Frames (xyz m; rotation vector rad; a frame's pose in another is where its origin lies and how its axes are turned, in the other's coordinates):
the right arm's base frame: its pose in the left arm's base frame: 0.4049 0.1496 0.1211 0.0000 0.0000 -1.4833
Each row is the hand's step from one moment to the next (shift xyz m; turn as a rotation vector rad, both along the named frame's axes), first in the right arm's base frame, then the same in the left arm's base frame.
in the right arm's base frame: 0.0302 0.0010 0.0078 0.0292 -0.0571 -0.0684
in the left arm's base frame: 0.0036 -0.0300 0.0078 -0.0543 -0.0341 -0.0684
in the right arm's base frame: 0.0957 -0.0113 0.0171 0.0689 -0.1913 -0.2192
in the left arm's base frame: -0.0029 -0.0963 0.0171 -0.1845 -0.0854 -0.2192
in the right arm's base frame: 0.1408 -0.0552 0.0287 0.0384 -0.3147 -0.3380
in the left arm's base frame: -0.0427 -0.1451 0.0287 -0.3101 -0.0658 -0.3380
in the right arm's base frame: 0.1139 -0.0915 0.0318 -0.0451 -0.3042 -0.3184
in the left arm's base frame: -0.0812 -0.1215 0.0318 -0.3070 0.0183 -0.3184
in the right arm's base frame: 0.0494 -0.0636 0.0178 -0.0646 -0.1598 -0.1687
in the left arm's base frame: -0.0590 -0.0548 0.0178 -0.1648 0.0504 -0.1687
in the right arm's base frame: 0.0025 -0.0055 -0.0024 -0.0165 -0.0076 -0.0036
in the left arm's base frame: -0.0053 -0.0030 -0.0024 -0.0090 0.0158 -0.0036
